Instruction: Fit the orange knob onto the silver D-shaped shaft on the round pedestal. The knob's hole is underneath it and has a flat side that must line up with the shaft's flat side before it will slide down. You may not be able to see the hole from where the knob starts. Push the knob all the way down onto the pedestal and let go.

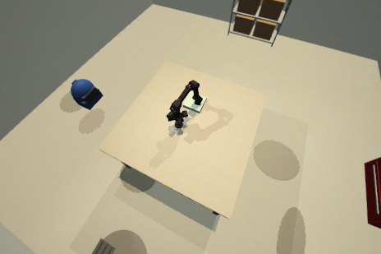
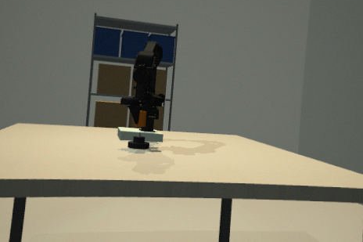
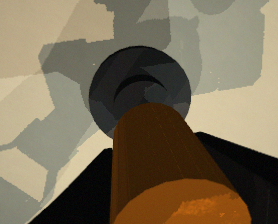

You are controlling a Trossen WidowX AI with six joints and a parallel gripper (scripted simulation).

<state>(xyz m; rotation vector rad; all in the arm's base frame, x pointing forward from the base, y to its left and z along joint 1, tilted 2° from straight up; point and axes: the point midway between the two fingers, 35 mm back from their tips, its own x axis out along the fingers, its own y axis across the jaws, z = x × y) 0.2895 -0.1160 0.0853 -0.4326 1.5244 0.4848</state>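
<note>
My gripper tip is now 3 cm below the orange knob. The rest, counted from my gripper tip: round pedestal (6 cm below).
</note>
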